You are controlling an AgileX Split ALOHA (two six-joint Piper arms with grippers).
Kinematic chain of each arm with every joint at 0, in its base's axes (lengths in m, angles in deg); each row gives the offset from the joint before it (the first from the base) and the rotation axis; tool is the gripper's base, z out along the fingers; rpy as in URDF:
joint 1: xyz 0 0 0.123 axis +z
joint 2: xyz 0 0 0 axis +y
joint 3: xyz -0.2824 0 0.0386 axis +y
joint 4: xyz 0.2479 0 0.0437 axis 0.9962 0 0.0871
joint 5: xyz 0 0 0 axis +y
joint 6: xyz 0.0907 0 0.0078 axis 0.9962 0 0.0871
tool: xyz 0 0 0 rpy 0 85 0
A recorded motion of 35 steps. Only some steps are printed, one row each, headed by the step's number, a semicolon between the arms.
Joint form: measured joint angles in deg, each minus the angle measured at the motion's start. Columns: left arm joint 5, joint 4, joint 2, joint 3, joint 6, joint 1; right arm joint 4, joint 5, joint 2, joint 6, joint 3, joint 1.
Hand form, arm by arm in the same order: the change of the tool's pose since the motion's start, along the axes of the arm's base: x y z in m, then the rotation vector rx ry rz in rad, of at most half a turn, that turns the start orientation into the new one. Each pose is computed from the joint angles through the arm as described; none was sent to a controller.
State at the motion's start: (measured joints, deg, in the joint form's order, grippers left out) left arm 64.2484 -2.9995 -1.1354 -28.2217 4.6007 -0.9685; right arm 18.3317 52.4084 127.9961 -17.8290 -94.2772 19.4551
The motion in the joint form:
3: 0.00 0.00 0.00 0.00 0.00 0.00; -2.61 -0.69 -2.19 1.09 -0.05 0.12
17: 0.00 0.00 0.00 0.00 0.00 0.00; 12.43 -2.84 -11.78 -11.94 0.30 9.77
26: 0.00 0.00 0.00 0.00 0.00 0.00; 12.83 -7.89 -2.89 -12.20 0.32 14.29
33: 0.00 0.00 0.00 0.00 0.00 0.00; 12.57 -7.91 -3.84 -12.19 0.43 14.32
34: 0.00 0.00 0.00 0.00 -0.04 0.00; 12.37 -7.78 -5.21 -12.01 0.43 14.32
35: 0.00 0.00 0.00 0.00 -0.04 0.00; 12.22 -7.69 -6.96 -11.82 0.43 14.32
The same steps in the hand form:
3: 0.0000 0.0000 0.0000 0.0000 0.0000 0.0000; 0.0008 -0.0022 0.0168 -0.0207 -0.0563 0.0019
17: 0.0000 0.0000 0.0000 0.0000 0.0000 0.0000; -0.0470 0.0763 0.0978 0.2462 -0.2320 0.2526
26: 0.0000 0.0000 0.0000 0.0000 0.0000 0.0000; -0.0506 0.1132 0.0296 0.2074 -0.1610 0.2879
33: 0.0000 0.0000 0.0000 0.0000 0.0000 0.0000; -0.0515 0.1125 0.0366 0.2103 -0.1761 0.2913
34: 0.0000 0.0000 0.0000 -0.0006 0.0000 0.0003; -0.0527 0.1116 0.0475 0.2180 -0.1955 0.2922
35: 0.0000 0.0000 0.0000 -0.0006 0.0000 0.0003; -0.0545 0.1103 0.0614 0.2294 -0.2213 0.2925

